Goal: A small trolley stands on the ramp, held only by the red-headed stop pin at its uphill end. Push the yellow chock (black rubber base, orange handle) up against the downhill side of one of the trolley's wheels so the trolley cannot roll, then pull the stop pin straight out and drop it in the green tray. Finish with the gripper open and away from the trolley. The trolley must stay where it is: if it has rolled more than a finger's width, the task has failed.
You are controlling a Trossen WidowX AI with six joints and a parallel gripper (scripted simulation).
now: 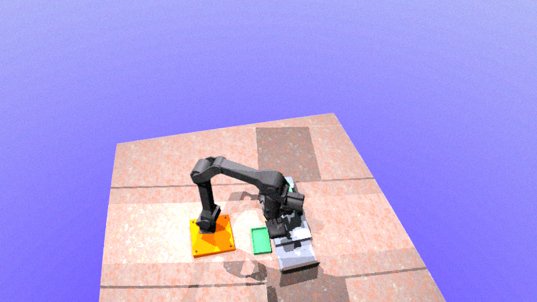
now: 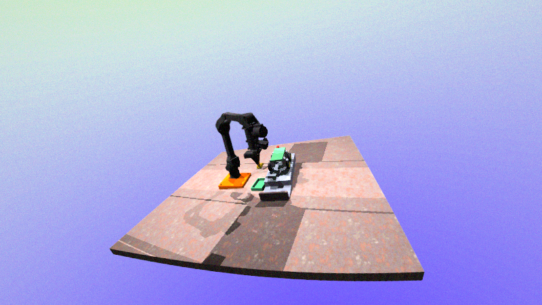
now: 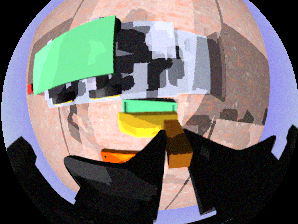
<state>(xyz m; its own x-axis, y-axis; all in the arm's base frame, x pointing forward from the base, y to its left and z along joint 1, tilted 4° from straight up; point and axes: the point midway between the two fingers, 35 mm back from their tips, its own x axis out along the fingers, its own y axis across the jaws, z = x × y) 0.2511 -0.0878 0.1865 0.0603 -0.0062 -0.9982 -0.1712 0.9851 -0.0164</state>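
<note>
Now: the red-headed stop pin 25 cm to the left of my gripper tip, 3 cm below it and 3 cm ahead of it. Round my gripper tip: green tray (17 cm below, 4 cm behind, 2 cm to the left); then yellow chock (2 cm to the left, 1 cm below); then trolley (15 cm to the left, 7 cm ahead, 5 cm below).
</note>
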